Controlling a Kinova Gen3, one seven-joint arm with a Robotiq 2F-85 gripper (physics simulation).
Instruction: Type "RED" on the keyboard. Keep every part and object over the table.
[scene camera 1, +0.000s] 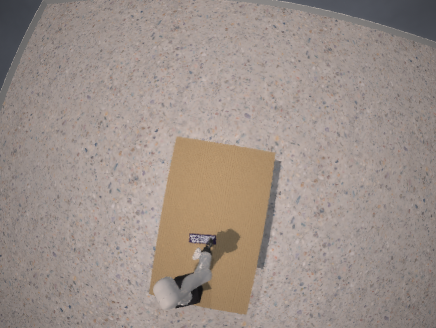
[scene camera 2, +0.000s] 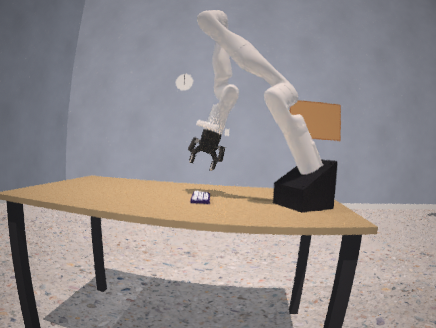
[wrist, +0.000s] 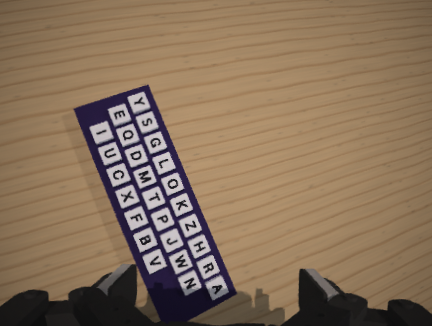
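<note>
The dark purple keyboard with white letter keys lies flat on the table, slanted in the wrist view. The R key is near its lower end, beside A. The E key is near its upper end, and the D key is two keys below E in the same row. My gripper is open and empty, well above the table over the keyboard's A and R end. Part of the keyboard's lower edge is hidden at the bottom of the wrist view.
The black robot base stands at one end of the table. The arm's shadow falls beside the keyboard. A round clock and an orange panel show in the background.
</note>
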